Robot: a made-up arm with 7 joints.
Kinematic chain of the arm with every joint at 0, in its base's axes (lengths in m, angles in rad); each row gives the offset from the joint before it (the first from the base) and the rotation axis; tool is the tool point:
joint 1: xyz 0 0 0.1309 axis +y
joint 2: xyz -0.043 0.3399 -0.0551 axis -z
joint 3: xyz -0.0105 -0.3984 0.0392 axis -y
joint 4: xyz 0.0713 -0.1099 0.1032 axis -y
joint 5: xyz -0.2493 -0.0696 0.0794 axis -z
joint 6: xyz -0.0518 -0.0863 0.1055 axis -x
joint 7: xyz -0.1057 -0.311 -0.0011 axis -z
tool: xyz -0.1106 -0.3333 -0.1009
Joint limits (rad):
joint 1: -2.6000..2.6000
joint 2: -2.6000..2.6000
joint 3: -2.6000..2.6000
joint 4: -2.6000..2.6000
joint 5: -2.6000..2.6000
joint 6: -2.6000..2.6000
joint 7: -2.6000..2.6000
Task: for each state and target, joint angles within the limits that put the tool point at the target. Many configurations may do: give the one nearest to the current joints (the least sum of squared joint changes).
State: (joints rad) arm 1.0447 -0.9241 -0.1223 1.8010 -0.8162 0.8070 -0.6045
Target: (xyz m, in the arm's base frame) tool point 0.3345 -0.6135 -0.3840
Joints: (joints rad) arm 1.1341 -1.0833 -0.0674 1.8955 -0.8117 0.8180 -0.6541
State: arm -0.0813 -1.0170 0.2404 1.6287 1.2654 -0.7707 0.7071
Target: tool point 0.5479 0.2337 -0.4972
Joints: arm -0.2573 -0.8215 0.0816 1.4206 1.0769 -0.6776 0.6791
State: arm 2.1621 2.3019 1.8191 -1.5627 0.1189 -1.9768 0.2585
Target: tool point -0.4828 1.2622 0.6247
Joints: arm 1.9469 2.3273 2.0551 -1.5757 -0.1001 -1.2139 0.4105
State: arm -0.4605 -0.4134 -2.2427 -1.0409 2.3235 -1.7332 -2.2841
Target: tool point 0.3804 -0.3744 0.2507
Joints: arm -0.5545 -0.0981 -2.1512 -0.9257 2.2558 -1.7547 -2.1529
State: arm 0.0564 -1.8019 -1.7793 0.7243 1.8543 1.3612 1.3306
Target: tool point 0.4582 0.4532 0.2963
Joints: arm 1.0498 -1.5719 -1.8138 0.7238 1.4906 1.3554 1.7295
